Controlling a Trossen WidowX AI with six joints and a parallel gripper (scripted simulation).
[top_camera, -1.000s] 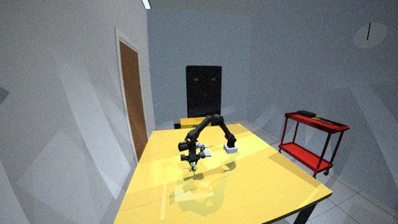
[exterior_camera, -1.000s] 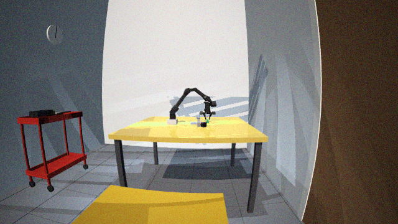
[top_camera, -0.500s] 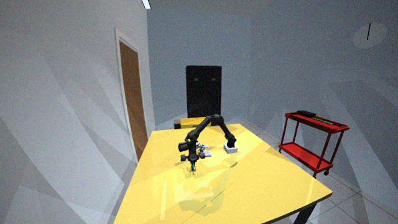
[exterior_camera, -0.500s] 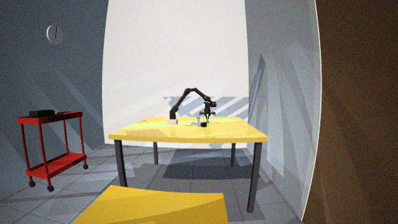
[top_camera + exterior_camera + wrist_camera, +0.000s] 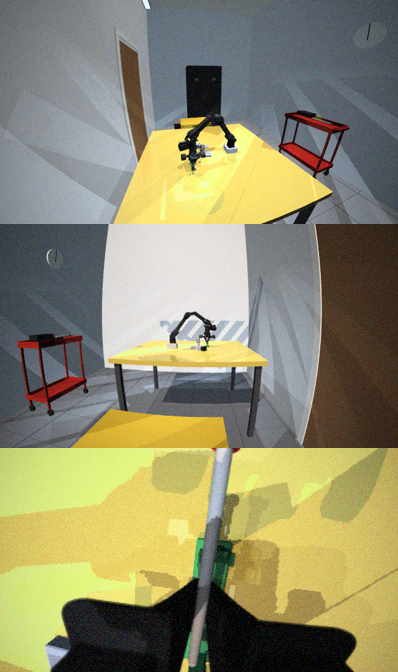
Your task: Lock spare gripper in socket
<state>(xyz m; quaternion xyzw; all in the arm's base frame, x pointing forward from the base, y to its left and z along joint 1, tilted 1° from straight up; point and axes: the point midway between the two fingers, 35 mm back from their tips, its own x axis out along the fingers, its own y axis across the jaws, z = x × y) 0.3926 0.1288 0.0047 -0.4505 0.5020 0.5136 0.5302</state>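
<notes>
The green bracket is 40 mm to the right of my gripper tip. The rest, counted from my gripper tip: spare gripper (300 mm to the right, 90 mm behind); mount (140 mm to the right, 120 mm behind, 20 mm above).
</notes>
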